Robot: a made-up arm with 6 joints. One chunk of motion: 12 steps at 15 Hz.
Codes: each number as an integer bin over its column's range. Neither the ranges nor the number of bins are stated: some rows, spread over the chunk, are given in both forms.
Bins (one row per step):
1: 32 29 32 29 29 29
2: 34 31 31 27 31 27
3: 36 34 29 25 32 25
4: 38 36 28 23 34 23
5: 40 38 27 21 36 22
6: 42 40 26 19 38 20
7: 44 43 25 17 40 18
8: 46 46 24 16 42 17
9: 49 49 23 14 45 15
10: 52 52 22 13 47 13
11: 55 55 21 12 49 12
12: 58 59 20 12 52 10
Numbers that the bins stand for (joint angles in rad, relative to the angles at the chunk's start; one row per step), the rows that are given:
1: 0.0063 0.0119 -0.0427 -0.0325 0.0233 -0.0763
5: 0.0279 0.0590 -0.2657 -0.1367 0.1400 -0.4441
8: 0.0441 0.1010 -0.3995 -0.2017 0.2400 -0.7068
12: 0.0765 0.1690 -0.5779 -0.2538 0.4067 -1.0746
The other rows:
2: 0.0117 0.0224 -0.0873 -0.0586 0.0567 -0.1814
3: 0.0171 0.0381 -0.1765 -0.0846 0.0733 -0.2865
4: 0.0225 0.0486 -0.2211 -0.1106 0.1067 -0.3916
6: 0.0333 0.0695 -0.3103 -0.1627 0.1733 -0.5492
7: 0.0387 0.0852 -0.3549 -0.1887 0.2067 -0.6543
9: 0.0522 0.1167 -0.4441 -0.2278 0.2900 -0.8119
10: 0.0603 0.1324 -0.4887 -0.2408 0.3233 -0.9170
11: 0.0684 0.1481 -0.5333 -0.2538 0.3567 -0.9695

